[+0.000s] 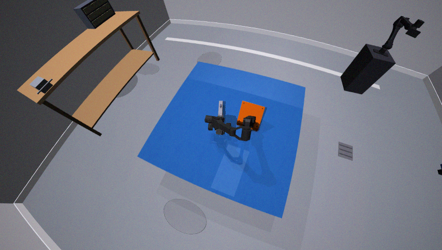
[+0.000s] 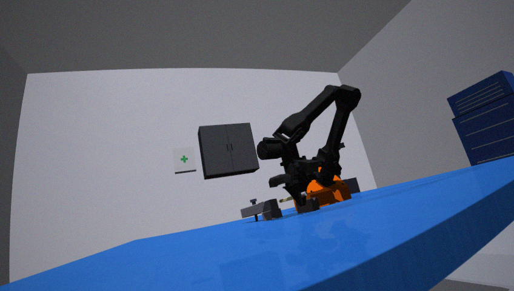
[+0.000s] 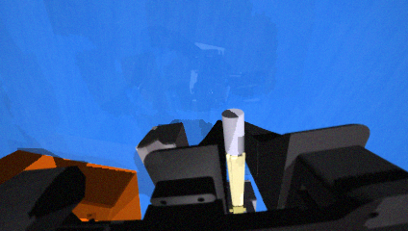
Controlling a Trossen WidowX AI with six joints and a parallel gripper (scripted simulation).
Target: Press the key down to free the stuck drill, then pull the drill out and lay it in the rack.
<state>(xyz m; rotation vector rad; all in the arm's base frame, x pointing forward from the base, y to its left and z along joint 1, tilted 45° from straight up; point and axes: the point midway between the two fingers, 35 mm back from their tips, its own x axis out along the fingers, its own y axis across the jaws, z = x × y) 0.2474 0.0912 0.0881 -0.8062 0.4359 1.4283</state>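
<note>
Now: gripper tip 6 cm past the grey notched block, 5 cm to the left of it and 1 cm above it. From my gripper tip the other things lie so: drill 1 cm ahead, 4 cm to the right, 3 cm above; dark t-shaped piece 5 cm ahead, 22 cm to the right, 3 cm above; light grey block 5 cm ahead, 20 cm to the right, 1 cm above.
</note>
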